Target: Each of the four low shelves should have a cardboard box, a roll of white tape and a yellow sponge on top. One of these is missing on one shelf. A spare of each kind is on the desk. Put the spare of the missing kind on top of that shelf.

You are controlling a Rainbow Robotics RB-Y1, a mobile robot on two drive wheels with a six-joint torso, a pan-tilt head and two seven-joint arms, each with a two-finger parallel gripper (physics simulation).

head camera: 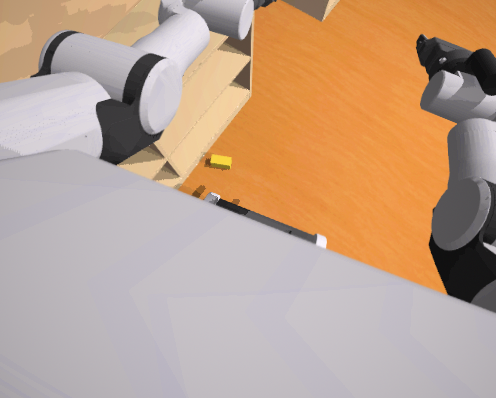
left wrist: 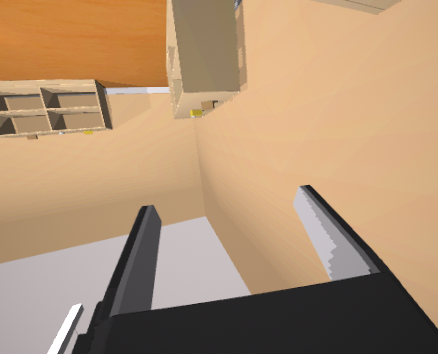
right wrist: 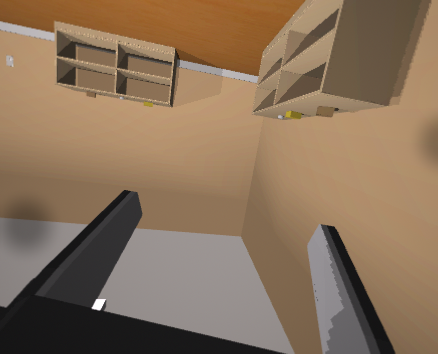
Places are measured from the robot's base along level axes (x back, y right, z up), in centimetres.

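Pixels of known places: left gripper, fingertip midpoint: point(left wrist: 228, 204); right gripper, fingertip midpoint: point(head camera: 442, 47) point(right wrist: 223, 218).
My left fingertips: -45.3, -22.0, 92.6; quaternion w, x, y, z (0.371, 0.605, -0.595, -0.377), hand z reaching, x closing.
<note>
For each thing: its middle in the pictures, then the offset to it from my left fingertips, as dx, dy, dz. Level surfaces: height alone.
- low shelf, surface height: dz -58.2
- white tape, body centre: point(right wrist: 280, 117) -191.2, +12.0, -30.4
- cardboard box, body centre: point(right wrist: 325, 111) point(left wrist: 207, 105) -126.2, -3.6, -29.1
A yellow sponge point(head camera: 220, 161) lies on the floor beside a low shelf point(head camera: 212, 95) in the head view. In the right wrist view a far shelf point(right wrist: 117, 70) bears a cardboard box point(right wrist: 91, 94), white tape point(right wrist: 122, 98) and a yellow sponge point(right wrist: 148, 104). The shelf at the right point(right wrist: 370, 50) bears white tape point(right wrist: 280, 117), a yellow sponge point(right wrist: 293, 114) and a cardboard box point(right wrist: 325, 111). My left gripper point(left wrist: 228, 204) is open and empty, mostly cut off in the head view. My right gripper point(right wrist: 223, 218) is open and empty, above the floor, away from the sponge. The desk is not identifiable.
My left arm point(head camera: 175, 45) covers part of the low shelf in the head view. A corner of another shelf point(head camera: 310, 6) shows at the top. A large grey surface point(head camera: 250, 325) fills the lower part and hides most of the wheeled base point(head camera: 280, 225).
</note>
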